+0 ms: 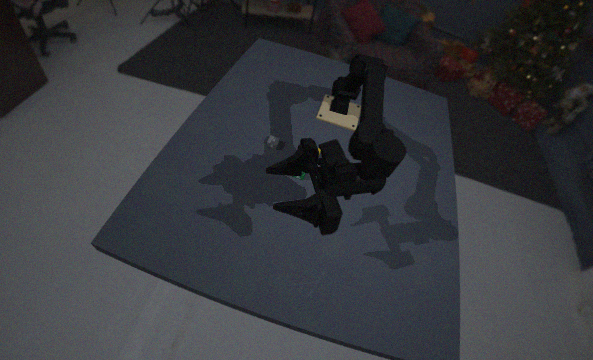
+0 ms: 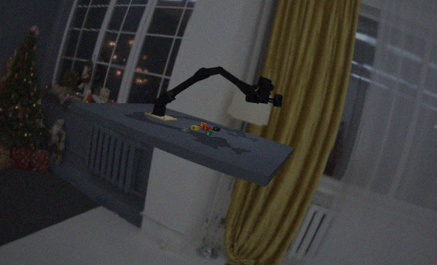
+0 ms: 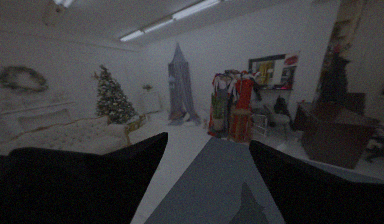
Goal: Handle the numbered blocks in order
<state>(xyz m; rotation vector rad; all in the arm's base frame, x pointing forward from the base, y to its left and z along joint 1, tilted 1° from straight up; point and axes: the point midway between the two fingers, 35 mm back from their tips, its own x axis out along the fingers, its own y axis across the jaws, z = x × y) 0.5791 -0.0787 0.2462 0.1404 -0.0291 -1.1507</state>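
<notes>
Right now the red block is 31 cm behind my gripper tip, 24 cm below it and 16 cm to the left of it. Also, from my gripper tip: green block (25 cm behind, 24 cm below, 4 cm to the left); then grey block (34 cm behind, 24 cm below, 6 cm to the right); then yellow block (34 cm behind, 24 cm below, 7 cm to the left).
</notes>
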